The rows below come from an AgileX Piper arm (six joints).
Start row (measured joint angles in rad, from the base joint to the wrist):
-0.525, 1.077, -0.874, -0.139, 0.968, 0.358
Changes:
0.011, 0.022, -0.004, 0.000, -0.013, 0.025
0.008, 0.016, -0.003, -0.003, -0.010, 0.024
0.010, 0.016, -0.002, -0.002, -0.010, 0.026
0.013, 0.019, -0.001, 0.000, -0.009, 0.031
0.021, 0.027, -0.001, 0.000, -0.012, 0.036
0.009, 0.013, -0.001, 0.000, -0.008, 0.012
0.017, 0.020, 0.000, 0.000, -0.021, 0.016
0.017, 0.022, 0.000, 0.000, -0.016, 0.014
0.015, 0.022, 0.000, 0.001, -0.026, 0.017
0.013, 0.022, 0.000, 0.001, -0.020, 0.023
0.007, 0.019, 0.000, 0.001, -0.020, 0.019
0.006, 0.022, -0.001, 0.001, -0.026, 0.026
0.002, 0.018, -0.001, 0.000, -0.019, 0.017
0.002, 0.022, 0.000, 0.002, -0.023, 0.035
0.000, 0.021, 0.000, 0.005, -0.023, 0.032
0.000, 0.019, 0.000, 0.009, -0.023, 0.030
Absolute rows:
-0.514, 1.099, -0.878, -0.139, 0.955, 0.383
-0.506, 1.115, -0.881, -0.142, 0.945, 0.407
-0.496, 1.131, -0.883, -0.144, 0.935, 0.433
-0.483, 1.150, -0.884, -0.144, 0.926, 0.464
-0.462, 1.177, -0.885, -0.144, 0.914, 0.500
-0.453, 1.190, -0.886, -0.144, 0.906, 0.512
-0.436, 1.210, -0.886, -0.144, 0.885, 0.528
-0.419, 1.232, -0.886, -0.144, 0.869, 0.542
-0.404, 1.254, -0.886, -0.143, 0.843, 0.559
-0.391, 1.276, -0.886, -0.142, 0.823, 0.582
-0.384, 1.295, -0.886, -0.141, 0.803, 0.601
-0.378, 1.317, -0.887, -0.140, 0.777, 0.627
-0.376, 1.335, -0.888, -0.140, 0.758, 0.644
-0.374, 1.357, -0.888, -0.138, 0.735, 0.679
-0.374, 1.378, -0.888, -0.133, 0.712, 0.711
-0.374, 1.397, -0.888, -0.124, 0.689, 0.741

